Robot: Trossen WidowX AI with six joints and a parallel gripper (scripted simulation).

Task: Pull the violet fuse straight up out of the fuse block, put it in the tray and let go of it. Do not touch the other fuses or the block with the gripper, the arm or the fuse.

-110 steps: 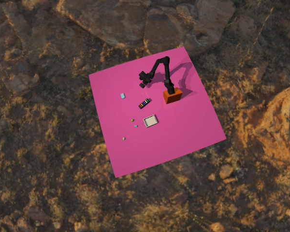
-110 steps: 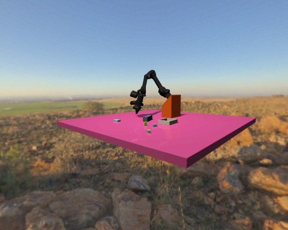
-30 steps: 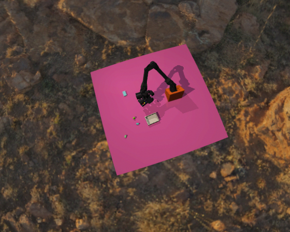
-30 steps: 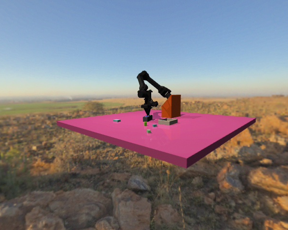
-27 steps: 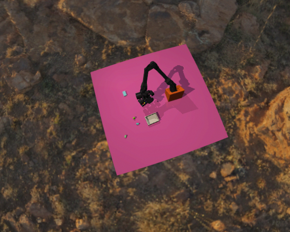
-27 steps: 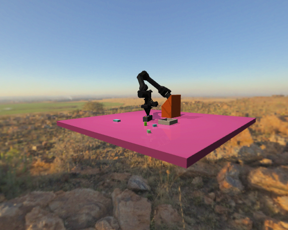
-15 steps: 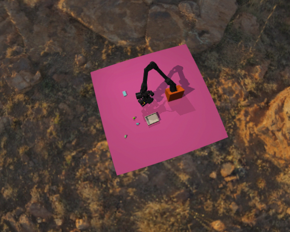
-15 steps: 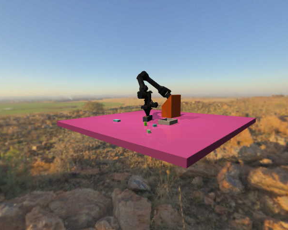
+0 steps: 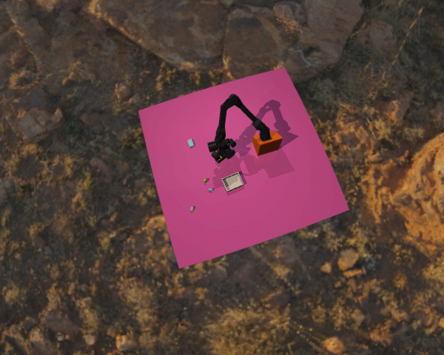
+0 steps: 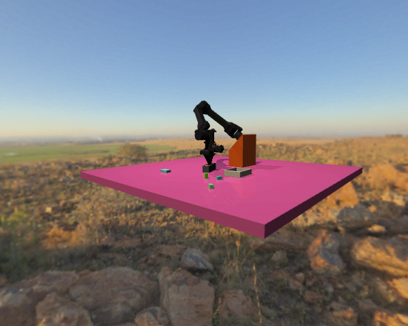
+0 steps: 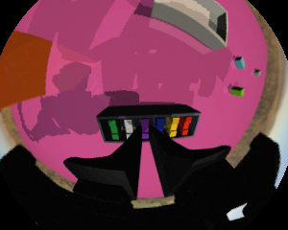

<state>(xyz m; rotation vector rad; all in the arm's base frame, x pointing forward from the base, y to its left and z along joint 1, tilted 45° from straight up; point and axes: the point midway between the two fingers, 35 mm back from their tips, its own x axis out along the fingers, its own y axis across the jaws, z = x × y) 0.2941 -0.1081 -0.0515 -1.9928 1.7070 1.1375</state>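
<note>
The beige tray lies 10 mm ahead of my gripper tip, 220 mm to the left of it and 30 mm below it. From my gripper tip the other things lie so: violet fuse: 10 mm below.
</note>
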